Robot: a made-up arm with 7 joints.
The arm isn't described. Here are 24 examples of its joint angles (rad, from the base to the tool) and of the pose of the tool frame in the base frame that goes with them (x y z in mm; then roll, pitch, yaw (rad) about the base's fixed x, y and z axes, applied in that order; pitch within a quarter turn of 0, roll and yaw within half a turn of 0).
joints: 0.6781 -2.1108 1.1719 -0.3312 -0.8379 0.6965 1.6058
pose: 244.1 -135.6 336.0 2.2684 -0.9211 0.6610
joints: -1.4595 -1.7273 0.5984 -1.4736 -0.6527 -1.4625 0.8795
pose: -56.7 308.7 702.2 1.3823 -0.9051 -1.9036
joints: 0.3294 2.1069 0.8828 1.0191 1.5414 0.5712 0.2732
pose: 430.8 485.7 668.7 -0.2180 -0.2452 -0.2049
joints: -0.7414 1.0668 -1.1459 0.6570 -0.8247 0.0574 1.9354
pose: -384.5 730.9 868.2 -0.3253 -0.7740 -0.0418
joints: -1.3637 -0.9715 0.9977 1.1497 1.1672 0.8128 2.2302
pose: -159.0 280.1 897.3 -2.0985 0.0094 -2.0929
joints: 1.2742 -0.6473 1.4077 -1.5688 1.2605 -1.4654 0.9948
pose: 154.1 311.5 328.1 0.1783 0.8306 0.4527
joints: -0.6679 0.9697 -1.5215 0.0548 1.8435 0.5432 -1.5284
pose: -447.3 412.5 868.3 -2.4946 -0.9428 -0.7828
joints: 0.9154 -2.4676 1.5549 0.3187 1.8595 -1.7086 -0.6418
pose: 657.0 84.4 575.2 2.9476 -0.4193 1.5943
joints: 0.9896 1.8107 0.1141 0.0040 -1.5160 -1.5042 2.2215
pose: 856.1 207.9 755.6 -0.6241 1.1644 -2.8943
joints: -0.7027 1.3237 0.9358 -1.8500 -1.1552 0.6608 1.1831
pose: -398.9 275.4 999.5 0.4375 -0.1212 0.2845
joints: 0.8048 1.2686 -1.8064 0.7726 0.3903 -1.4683 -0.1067
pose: 537.9 540.7 841.4 0.7456 0.4345 -1.0082
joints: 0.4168 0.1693 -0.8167 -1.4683 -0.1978 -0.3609 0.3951
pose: 160.6 429.3 730.6 0.3511 0.1004 0.3713
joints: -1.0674 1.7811 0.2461 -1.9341 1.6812 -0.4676 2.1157
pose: -253.0 249.4 1123.7 2.9711 0.7301 -2.8030
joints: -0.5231 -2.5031 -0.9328 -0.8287 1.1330 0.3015 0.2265
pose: -11.3 -81.4 720.9 -1.1205 0.8364 1.3695
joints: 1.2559 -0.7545 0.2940 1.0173 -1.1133 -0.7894 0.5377
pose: 52.9 -2.4 76.3 2.5868 -0.8368 1.5494
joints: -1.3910 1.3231 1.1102 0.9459 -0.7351 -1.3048 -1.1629
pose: -391.1 456.7 787.6 -0.5859 -0.3168 2.3893
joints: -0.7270 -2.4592 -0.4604 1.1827 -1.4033 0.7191 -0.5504
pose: 101.1 -17.9 1022.0 -0.7956 0.5341 -0.5851
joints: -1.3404 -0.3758 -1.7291 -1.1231 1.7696 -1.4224 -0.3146
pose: -349.2 298.9 581.8 -0.7199 0.7887 1.9864
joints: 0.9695 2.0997 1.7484 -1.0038 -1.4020 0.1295 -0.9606
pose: 392.1 112.8 586.6 2.6252 -0.1141 -1.7419
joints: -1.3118 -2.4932 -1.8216 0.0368 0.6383 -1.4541 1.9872
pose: -280.4 50.1 859.3 -2.8688 0.8890 -1.8513
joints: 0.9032 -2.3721 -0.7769 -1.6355 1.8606 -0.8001 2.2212
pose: 97.6 -39.0 304.9 2.7014 -1.1775 1.1162
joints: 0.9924 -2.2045 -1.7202 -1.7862 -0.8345 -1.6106 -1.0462
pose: 248.8 -1.6 506.6 2.6849 0.3661 -0.0709
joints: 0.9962 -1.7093 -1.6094 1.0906 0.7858 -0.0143 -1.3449
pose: -220.9 88.4 296.7 0.2426 -0.8226 0.6969
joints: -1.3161 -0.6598 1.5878 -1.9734 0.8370 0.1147 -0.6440
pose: -373.9 462.7 846.7 2.8769 0.4867 -2.1401
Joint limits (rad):
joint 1: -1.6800..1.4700
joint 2: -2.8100..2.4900
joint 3: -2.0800..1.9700
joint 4: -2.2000..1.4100
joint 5: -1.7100..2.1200
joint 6: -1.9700..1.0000
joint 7: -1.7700..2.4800
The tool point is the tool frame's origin. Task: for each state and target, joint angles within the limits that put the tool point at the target. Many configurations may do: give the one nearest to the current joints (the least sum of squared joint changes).
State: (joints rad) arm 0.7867 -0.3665 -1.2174 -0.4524 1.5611 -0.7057 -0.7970
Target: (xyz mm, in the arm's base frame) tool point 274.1 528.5 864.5
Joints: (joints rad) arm 0.7648 0.3087 -1.2219 -0.8814 1.6228 -0.5442 -1.0492
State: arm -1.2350 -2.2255 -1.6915 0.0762 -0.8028 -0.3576 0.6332
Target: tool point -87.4 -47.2 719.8
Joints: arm -1.2486 -2.0128 -1.5306 -0.0943 -0.8094 -0.2342 0.0872
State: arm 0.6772 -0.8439 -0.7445 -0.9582 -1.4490 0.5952 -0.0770
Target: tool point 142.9 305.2 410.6
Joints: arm 0.8388 -0.9156 -0.5893 -1.1093 -1.3522 0.5660 -0.4556
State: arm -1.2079 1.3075 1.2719 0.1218 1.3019 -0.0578 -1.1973
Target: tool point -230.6 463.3 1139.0
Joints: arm -1.3939 1.3830 1.2099 0.3219 1.4479 -0.0059 -0.9560
